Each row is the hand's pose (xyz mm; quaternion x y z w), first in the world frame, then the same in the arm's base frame.
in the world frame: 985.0 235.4 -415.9 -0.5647 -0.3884 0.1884 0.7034
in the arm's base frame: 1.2 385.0 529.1 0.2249 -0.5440 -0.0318 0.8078
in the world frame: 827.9 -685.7 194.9 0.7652 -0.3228 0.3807 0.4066
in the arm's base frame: 342.5 -89.8 -421.8 -0.8452 0.3360 -0.1342 0.3932
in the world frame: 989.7 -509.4 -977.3 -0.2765 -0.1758 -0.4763 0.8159
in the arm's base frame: 117.8 1045.6 -118.9 0.4761 0.1365 -0.2689 0.8261
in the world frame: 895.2 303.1 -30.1 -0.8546 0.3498 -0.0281 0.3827
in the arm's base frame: -1.6 -16.8 531.7 -0.3491 0.0416 0.2831 0.8923
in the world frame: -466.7 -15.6 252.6 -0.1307 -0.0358 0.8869 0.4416
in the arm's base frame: -1040.5 -536.9 -296.9 0.2059 -0.7183 0.6386 0.1841
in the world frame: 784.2 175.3 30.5 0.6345 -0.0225 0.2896 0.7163
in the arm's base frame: -40.8 -79.1 367.6 -0.9245 0.1180 -0.3566 0.0643
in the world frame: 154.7 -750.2 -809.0 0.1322 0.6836 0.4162 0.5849
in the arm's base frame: -504.6 738.9 -668.5 0.3430 0.1415 0.9020 0.2206
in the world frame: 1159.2 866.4 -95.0 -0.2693 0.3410 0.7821 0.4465
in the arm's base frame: 21.9 13.3 1156.0 0.0417 -0.4290 0.8406 0.3282
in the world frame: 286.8 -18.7 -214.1 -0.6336 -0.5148 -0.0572 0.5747
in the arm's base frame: -484.7 78.2 16.8 0.1252 -0.4561 -0.3141 0.8232
